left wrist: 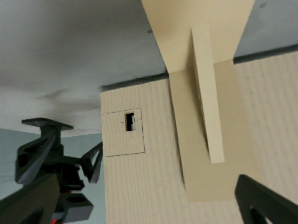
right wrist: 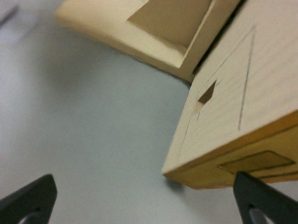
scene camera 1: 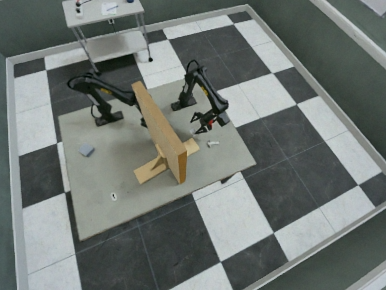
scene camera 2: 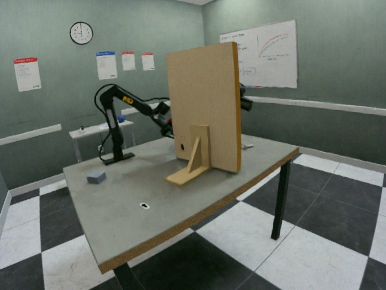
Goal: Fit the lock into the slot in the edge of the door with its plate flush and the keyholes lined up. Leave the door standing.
Labels:
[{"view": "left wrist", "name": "my left gripper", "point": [147, 182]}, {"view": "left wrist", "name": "my right gripper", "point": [82, 138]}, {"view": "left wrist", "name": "door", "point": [212, 120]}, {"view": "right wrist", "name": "my right gripper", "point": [145, 181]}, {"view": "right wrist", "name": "door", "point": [235, 62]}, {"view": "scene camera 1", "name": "door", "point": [173, 154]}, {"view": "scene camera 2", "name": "door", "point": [204, 88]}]

